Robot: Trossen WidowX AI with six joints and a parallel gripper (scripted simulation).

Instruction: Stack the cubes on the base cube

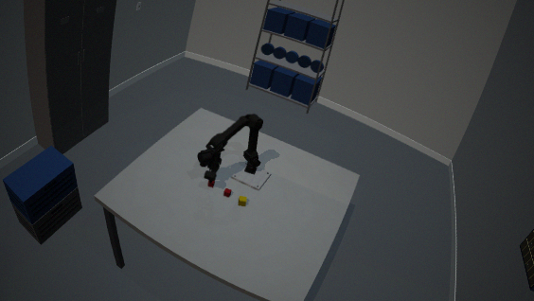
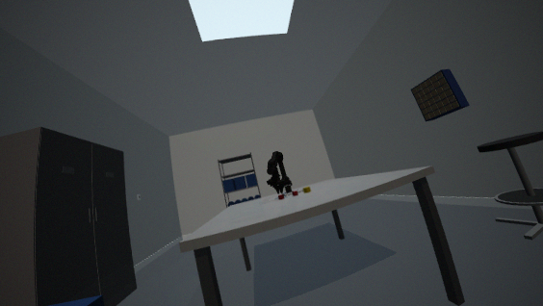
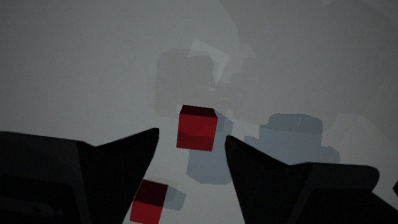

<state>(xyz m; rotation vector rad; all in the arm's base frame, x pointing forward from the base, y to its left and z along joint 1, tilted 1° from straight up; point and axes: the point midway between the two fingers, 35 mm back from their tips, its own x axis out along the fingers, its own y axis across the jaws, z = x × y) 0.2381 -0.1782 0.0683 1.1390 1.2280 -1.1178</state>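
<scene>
Right now my gripper tip is 210 mm to the right of the yellow cube, 60 mm short of it and 20 mm above it.
</scene>
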